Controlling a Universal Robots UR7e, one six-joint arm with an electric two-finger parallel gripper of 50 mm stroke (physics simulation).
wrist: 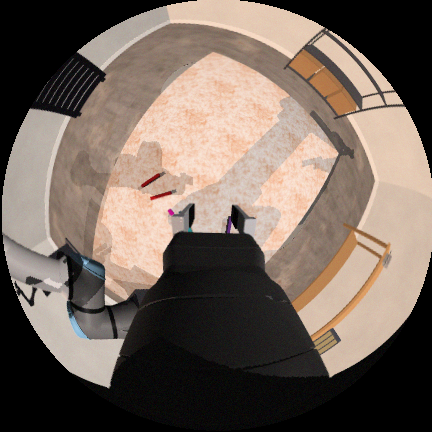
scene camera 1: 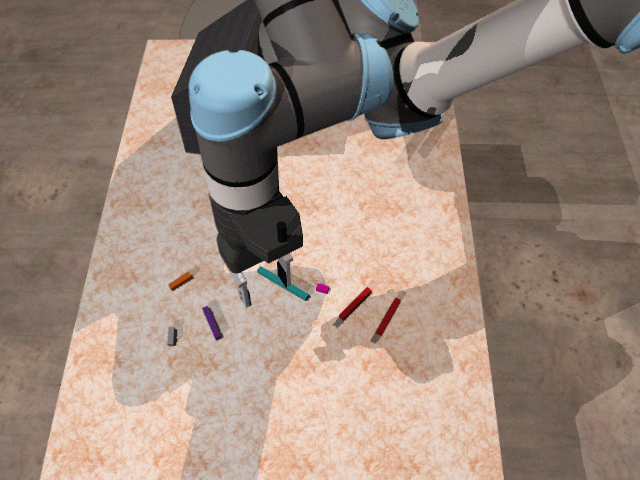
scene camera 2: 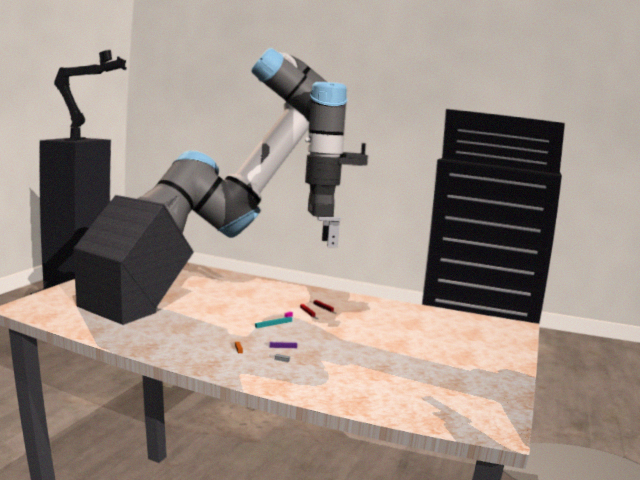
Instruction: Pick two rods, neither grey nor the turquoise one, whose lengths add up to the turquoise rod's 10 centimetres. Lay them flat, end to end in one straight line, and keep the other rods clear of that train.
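Where they show: gripper, fingertip midpoint: (wrist: 212, 211) (scene camera 1: 264, 290) (scene camera 2: 329, 243); arm's base, origin of the base link: (scene camera 2: 154, 223).
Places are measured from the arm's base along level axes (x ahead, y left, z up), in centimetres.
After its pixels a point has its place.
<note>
My gripper (scene camera 1: 265, 291) {z 2.0, x 47.7, y -0.1 cm} (wrist: 212, 211) {z 2.0, x 47.7, y -0.1 cm} is open and empty, high above the table. In the second scene view its fingers overlap. The turquoise rod (scene camera 1: 297, 291) {z -18.7, x 36.8, y 2.9 cm} (scene camera 2: 273, 322) {z -18.9, x 35.3, y -0.4 cm} lies flat; one finger hides part of it in the first scene view. A short magenta rod (scene camera 1: 322, 288) {z -18.7, x 36.1, y 7.0 cm} (scene camera 2: 288, 314) {z -18.9, x 36.0, y 6.4 cm} (wrist: 171, 212) {z -18.7, x 36.0, y 6.6 cm} lies near its end, apart. Two red rods (scene camera 1: 355, 303) {z -18.6, x 38.7, y 12.6 cm} (scene camera 1: 388, 317) {z -18.6, x 41.1, y 18.0 cm} (scene camera 2: 307, 310) {z -18.9, x 38.8, y 11.8 cm} (scene camera 2: 324, 305) {z -18.8, x 41.1, y 17.5 cm} (wrist: 152, 180) {z -18.8, x 41.1, y 17.1 cm} (wrist: 163, 195) {z -18.7, x 39.2, y 11.5 cm} lie apart and slanted. A purple rod (scene camera 1: 211, 322) {z -18.6, x 43.0, y -10.8 cm} (scene camera 2: 283, 345) {z -19.0, x 43.1, y -11.3 cm} (wrist: 229, 225) {z -18.7, x 43.0, y -10.9 cm} and an orange rod (scene camera 1: 180, 281) {z -18.7, x 35.6, y -17.0 cm} (scene camera 2: 238, 347) {z -18.7, x 35.9, y -18.2 cm} lie separately. No two rods form a train.
A short grey rod (scene camera 1: 171, 336) {z -18.7, x 45.7, y -16.9 cm} (scene camera 2: 282, 358) {z -19.0, x 45.8, y -17.6 cm} lies near the purple rod. The dark base block (scene camera 2: 124, 258) {z -3.9, x 6.4, y -19.7 cm} stands on the table (scene camera 1: 361, 413) {z -19.7, x 56.9, y 13.6 cm} (scene camera 2: 413, 341) {z -19.7, x 67.4, y 7.2 cm} at the robot's end. The arm's shadow falls across the rods. A black cabinet (scene camera 2: 491, 206) stands beyond the table.
</note>
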